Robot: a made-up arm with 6 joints. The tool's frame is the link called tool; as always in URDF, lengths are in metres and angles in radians.
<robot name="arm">
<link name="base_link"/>
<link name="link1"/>
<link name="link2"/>
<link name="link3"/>
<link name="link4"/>
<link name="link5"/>
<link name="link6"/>
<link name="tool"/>
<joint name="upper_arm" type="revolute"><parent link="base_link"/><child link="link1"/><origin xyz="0 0 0.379" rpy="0 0 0"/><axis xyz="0 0 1"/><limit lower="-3.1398" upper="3.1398" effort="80" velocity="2.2"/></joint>
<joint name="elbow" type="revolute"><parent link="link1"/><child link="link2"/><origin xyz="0 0 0" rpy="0 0 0"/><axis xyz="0 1 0"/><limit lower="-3.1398" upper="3.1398" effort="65" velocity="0.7"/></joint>
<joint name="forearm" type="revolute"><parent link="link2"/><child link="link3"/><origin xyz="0 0 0.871" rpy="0 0 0"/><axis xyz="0 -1 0"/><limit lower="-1.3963" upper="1.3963" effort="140" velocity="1.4"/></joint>
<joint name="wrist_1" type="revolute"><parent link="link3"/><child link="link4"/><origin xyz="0 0 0" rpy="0 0 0"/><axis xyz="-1 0 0"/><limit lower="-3.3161" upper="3.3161" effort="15" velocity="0.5"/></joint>
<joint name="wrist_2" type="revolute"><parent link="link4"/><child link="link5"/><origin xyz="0.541 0 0" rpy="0 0 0"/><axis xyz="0 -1 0"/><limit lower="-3.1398" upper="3.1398" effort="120" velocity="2.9"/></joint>
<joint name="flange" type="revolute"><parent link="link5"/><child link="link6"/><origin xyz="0 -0.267 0" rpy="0 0 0"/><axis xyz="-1 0 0"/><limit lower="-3.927" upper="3.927" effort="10" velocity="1.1"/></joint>
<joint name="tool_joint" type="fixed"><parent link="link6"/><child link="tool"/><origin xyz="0 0 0" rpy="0 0 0"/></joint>
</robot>
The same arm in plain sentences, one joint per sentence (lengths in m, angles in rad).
The arm has six revolute joints in a row. What follows holds with every joint at zero, and every direction is one of the base frame's.
Joint 1 is mounted 0.379 m along +z from the base frame's origin and turns about +z, from -3.1398 to 3.1398 rad.
Joint 2 is mounted at the same point as joint 1 and turns about +y, from -3.1398 to 3.1398 rad.
Joint 3 is mounted 0.871 m along +z from joint 2 and turns about -y, from -1.3963 to 1.3963 rad.
Joint 4 is mounted at the same point as joint 3 and turns about -x, from -3.3161 to 3.3161 rad.
Joint 5 is mounted 0.541 m along +x from joint 4 and turns about -y, from -3.1398 to 3.1398 rad.
Joint 6 is mounted 0.267 m along -y from joint 5 and turns about -x, from -3.927 to 3.927 rad.
The tool frame, which is the frame that the pose is given for, is mounted at the same point as joint 6; its axes are parallel to the base frame's.

